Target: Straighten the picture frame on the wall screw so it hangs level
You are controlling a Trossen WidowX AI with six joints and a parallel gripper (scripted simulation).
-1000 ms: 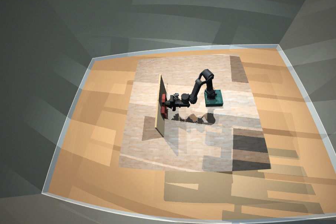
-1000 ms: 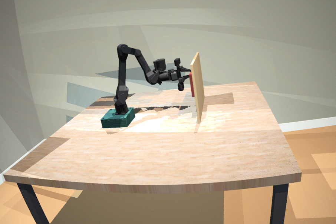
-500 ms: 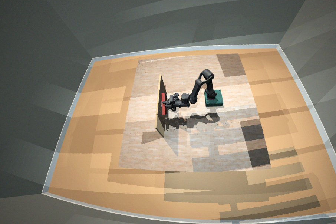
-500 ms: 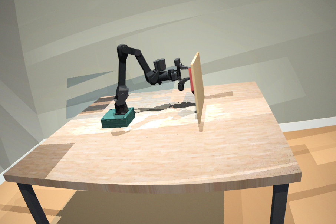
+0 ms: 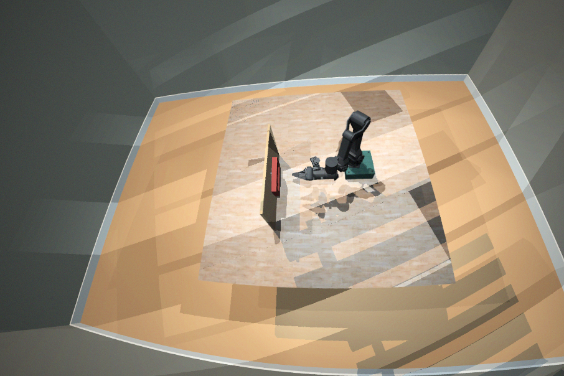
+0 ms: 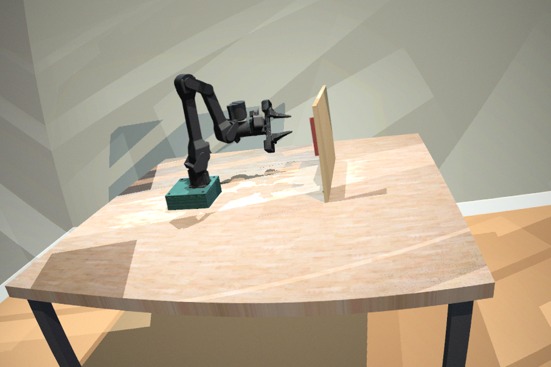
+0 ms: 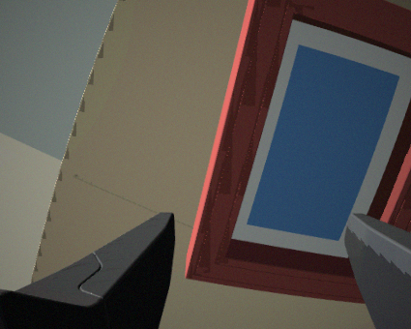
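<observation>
My gripper tip is now 10 cm short of the picture frame and 5 cm above it. The rest, counted from my gripper tip: wall panel: 11 cm ahead, 6 cm below.
</observation>
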